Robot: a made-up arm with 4 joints.
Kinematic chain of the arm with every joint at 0, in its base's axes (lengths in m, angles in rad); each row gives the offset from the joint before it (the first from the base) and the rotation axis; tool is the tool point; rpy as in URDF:
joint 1: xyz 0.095 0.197 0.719 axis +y
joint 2: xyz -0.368 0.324 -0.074 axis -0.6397 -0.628 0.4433
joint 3: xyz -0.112 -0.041 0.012 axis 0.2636 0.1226 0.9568
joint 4: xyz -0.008 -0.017 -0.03 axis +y
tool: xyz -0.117 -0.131 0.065 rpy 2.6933 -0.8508 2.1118
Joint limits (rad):
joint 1: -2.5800..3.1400
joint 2: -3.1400..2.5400
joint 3: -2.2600..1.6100
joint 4: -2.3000..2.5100
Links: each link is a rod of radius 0.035 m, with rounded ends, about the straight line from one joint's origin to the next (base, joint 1, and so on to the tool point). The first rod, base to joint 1, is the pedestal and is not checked.
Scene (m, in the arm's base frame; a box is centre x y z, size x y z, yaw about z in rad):
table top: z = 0
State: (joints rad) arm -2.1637 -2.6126 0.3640 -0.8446
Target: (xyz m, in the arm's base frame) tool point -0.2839 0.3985 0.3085
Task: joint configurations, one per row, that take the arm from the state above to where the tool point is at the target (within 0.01 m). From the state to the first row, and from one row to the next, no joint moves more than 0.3 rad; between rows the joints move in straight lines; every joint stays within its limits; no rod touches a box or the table.
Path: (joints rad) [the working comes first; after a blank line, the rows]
Joints at the target: -0.6645 -1.7572 0.8145 0.5821
Straight joint move there: clear.

1: -1.9138 -2.4700 0.4391 -0.6068
2: -1.6640 -2.3275 0.5142 -0.3690
3: -1.4141 -2.1849 0.5892 -0.1313
4: -1.1642 -2.0424 0.6643 0.1065
5: -0.9144 -1.8998 0.7394 0.3443
6: -0.6645 -1.7572 0.8145 0.5821

